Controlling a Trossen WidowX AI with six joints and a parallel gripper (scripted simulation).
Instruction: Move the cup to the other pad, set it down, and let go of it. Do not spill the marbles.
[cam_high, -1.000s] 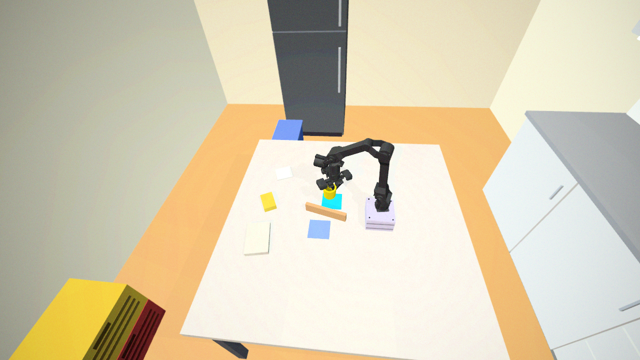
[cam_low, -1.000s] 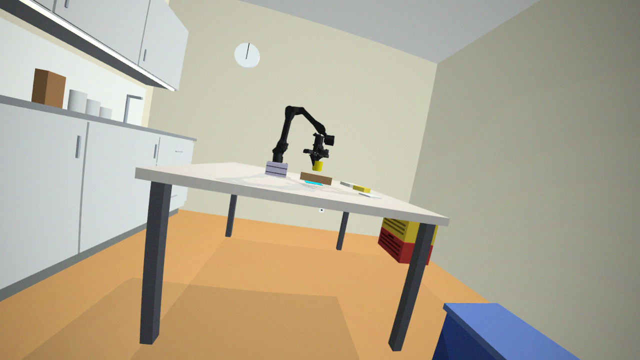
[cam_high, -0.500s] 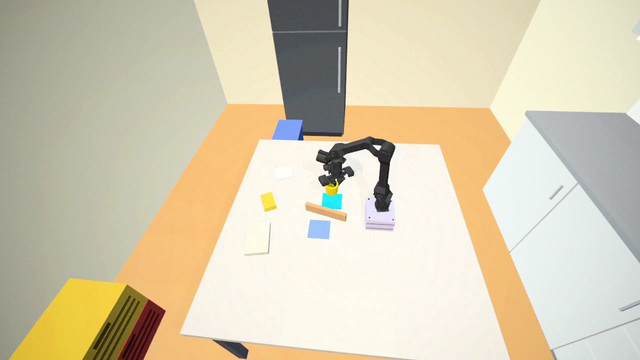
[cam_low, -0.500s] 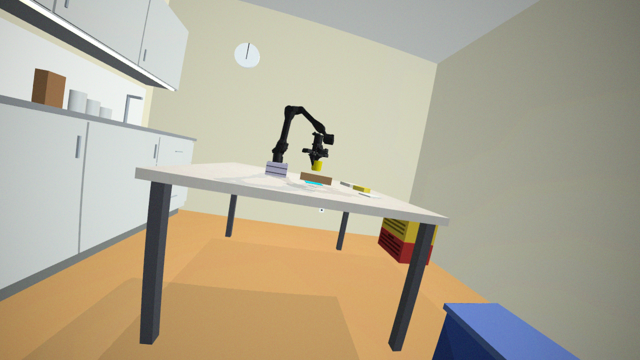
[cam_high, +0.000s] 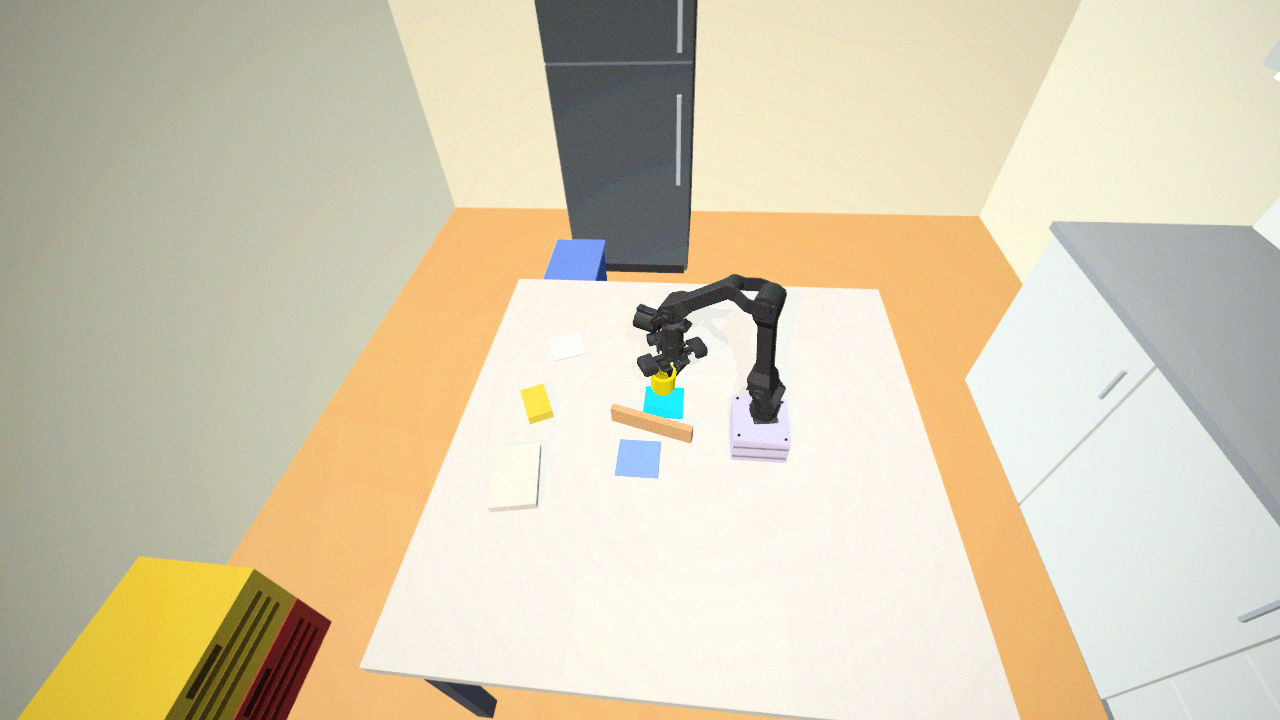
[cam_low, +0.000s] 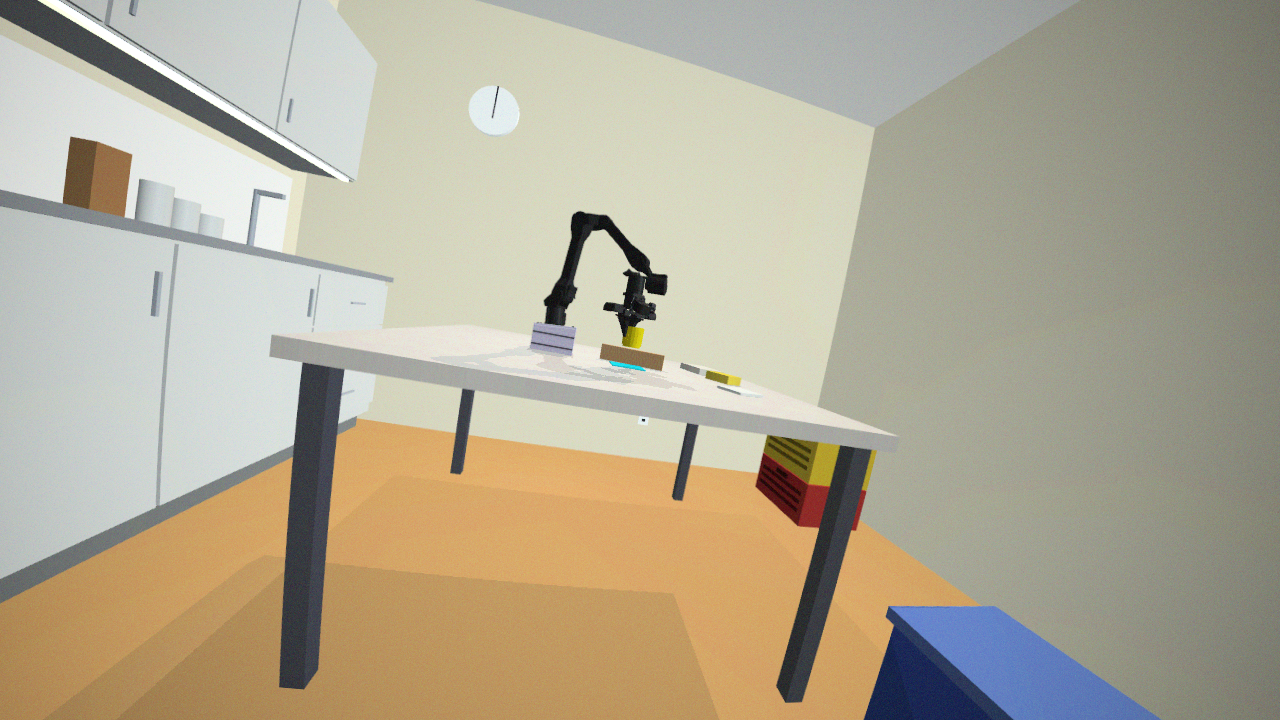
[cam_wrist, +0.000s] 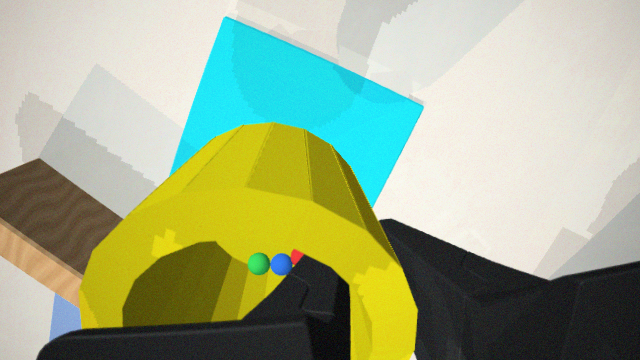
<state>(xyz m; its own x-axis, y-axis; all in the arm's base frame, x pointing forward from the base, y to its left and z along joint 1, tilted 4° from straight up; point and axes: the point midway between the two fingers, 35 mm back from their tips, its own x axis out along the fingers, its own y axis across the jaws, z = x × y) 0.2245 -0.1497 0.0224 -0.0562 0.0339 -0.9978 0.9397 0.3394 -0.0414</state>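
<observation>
Right now my gripper tip is 30 mm short of the cyan pad, 10 mm to the right of it and 110 mm above it. From my gripper tip the other things lie so: red marble (10 mm ahead, 20 mm to the left, 20 mm below); then yellow cup (20 mm ahead, 10 mm to the left); then blue marble (20 mm ahead, 30 mm to the left, 20 mm below).
</observation>
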